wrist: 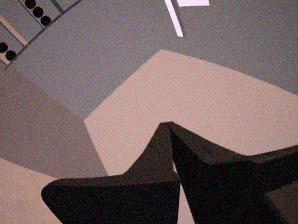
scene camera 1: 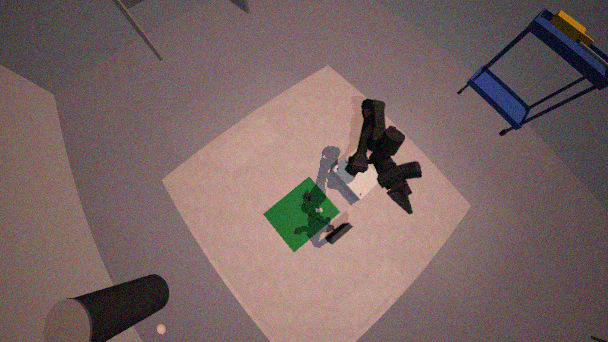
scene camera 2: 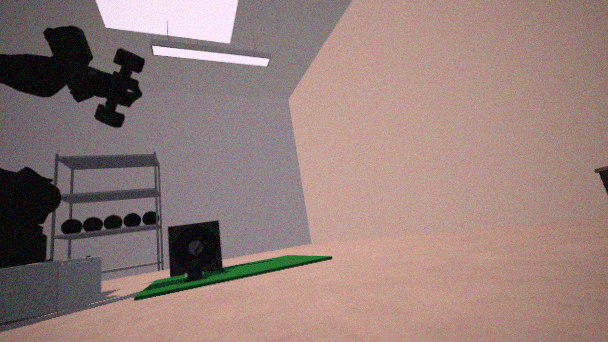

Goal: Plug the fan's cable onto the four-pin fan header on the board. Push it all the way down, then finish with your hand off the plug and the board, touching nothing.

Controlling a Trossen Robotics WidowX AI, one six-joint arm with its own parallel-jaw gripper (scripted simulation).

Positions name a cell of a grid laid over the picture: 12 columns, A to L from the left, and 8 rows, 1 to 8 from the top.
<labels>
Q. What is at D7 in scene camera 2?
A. A green board.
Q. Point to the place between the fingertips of the gripper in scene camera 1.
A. At I5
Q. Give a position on a black fan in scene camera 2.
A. D6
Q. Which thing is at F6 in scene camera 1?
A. A green board.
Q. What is the gripper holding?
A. Nothing.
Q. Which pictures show the gripper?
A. The wrist view, scene camera 1 and scene camera 2: all of them.
</labels>
